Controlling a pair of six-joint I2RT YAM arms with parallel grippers.
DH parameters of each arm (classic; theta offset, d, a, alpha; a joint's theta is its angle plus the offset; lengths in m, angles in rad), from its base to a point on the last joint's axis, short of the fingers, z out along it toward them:
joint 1: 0 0.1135 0.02 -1.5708
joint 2: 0 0 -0.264 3.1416
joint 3: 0.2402 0 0.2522 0
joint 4: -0.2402 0 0.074 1.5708
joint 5: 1.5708 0 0 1.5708
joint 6: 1.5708 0.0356 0 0
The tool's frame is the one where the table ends.
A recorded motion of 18 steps. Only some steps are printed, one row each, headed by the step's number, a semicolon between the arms.
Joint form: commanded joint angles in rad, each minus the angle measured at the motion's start. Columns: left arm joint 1, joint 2, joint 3, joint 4, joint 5, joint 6; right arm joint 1, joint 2, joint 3, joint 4, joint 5, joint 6.
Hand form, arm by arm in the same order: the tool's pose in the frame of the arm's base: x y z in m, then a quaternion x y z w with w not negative. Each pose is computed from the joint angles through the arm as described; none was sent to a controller.
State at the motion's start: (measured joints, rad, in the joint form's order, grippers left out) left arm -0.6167 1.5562 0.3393 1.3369 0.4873 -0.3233; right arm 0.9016 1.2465 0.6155 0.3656 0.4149 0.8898
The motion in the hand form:
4: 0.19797 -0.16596 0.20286 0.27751 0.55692 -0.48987 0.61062; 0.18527 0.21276 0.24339 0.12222 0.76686 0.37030 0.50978
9: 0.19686 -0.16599 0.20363 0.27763 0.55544 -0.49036 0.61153; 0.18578 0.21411 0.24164 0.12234 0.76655 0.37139 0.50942
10: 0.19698 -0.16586 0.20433 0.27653 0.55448 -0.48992 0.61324; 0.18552 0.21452 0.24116 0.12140 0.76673 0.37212 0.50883
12: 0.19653 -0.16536 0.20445 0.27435 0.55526 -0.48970 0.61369; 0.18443 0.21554 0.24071 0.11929 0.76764 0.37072 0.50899
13: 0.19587 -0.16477 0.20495 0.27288 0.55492 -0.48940 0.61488; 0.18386 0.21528 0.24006 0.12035 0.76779 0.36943 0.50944
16: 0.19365 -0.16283 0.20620 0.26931 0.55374 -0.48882 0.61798; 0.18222 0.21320 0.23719 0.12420 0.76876 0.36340 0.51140
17: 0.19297 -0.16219 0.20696 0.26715 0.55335 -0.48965 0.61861; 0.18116 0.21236 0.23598 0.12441 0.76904 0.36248 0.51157
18: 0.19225 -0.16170 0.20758 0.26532 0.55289 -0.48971 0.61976; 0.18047 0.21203 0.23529 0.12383 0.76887 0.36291 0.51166
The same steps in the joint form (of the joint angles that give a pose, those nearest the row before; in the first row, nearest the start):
4: -0.0159 -0.0471 0.0066 0.0852 0.0043 -0.0149; 0.0050 0.0416 0.0266 0.0521 0.0115 -0.0077
9: -0.0188 -0.0525 0.0045 0.0852 0.0020 -0.0146; 0.0065 0.0513 0.0252 0.0642 0.0116 -0.0062
10: -0.0184 -0.0540 0.0053 0.0865 -0.0007 -0.0148; 0.0080 0.0528 0.0242 0.0667 0.0104 -0.0062
12: -0.0184 -0.0575 0.0028 0.0857 -0.0049 -0.0170; 0.0137 0.0540 0.0242 0.0655 0.0149 -0.0090
13: -0.0185 -0.0626 0.0000 0.0856 -0.0083 -0.0179; 0.0153 0.0529 0.0212 0.0657 0.0197 -0.0080
16: -0.0186 -0.0780 -0.0095 0.0862 -0.0163 -0.0204; 0.0172 0.0471 0.0078 0.0661 0.0349 -0.0065
17: -0.0185 -0.0840 -0.0120 0.0859 -0.0191 -0.0246; 0.0187 0.0436 0.0007 0.0683 0.0378 -0.0063
18: -0.0191 -0.0894 -0.0144 0.0859 -0.0232 -0.0264; 0.0200 0.0420 -0.0038 0.0721 0.0380 -0.0069

